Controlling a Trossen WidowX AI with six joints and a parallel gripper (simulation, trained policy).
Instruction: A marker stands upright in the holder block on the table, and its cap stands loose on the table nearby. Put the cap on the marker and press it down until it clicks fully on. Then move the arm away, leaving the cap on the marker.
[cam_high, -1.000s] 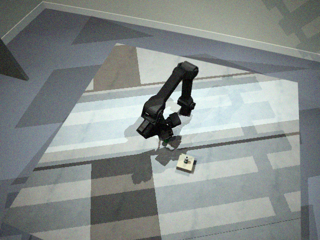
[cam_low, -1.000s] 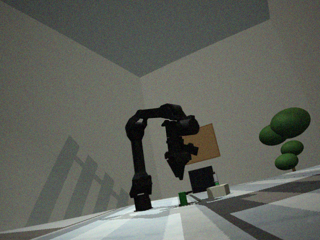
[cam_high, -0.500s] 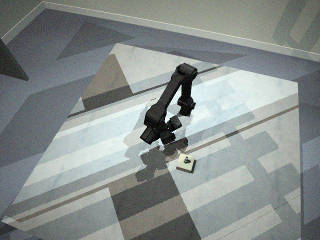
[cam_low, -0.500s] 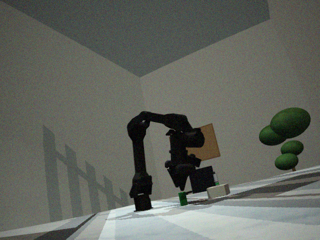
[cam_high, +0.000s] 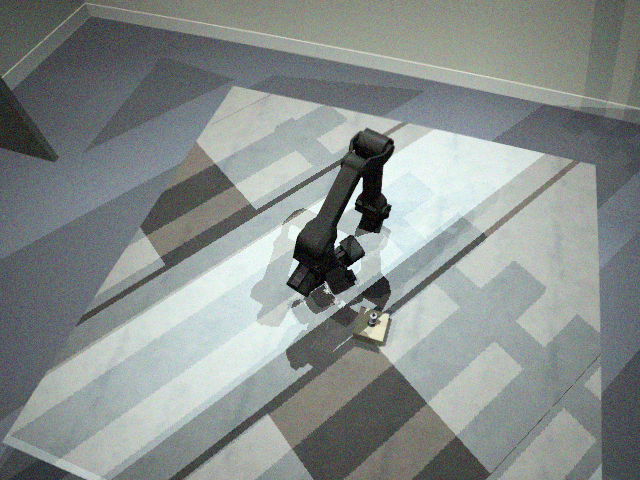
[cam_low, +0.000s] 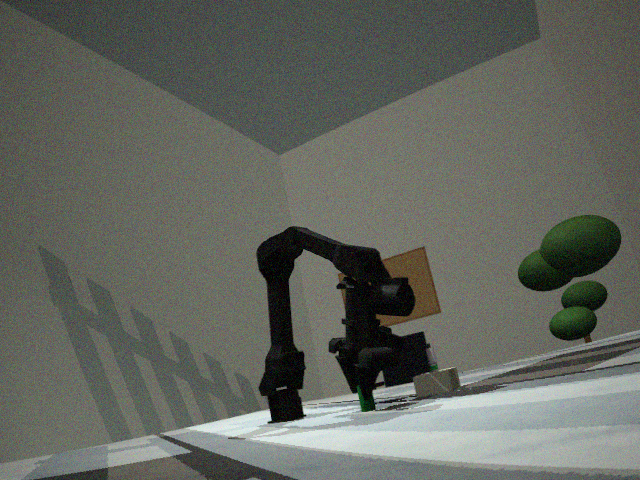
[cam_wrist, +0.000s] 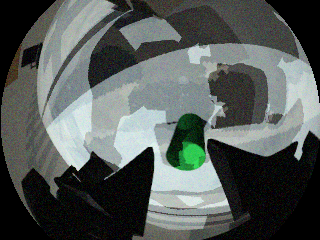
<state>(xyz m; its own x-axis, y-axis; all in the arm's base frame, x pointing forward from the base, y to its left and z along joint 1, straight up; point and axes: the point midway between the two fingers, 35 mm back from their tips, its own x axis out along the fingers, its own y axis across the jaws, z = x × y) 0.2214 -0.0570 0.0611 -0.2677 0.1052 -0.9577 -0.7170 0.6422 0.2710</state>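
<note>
Now: gripper tip 1 cm short of the green cap. From my gripper tip the other things lie so: beige holder block (13 cm to the left, 11 cm ahead, 1 cm below).
</note>
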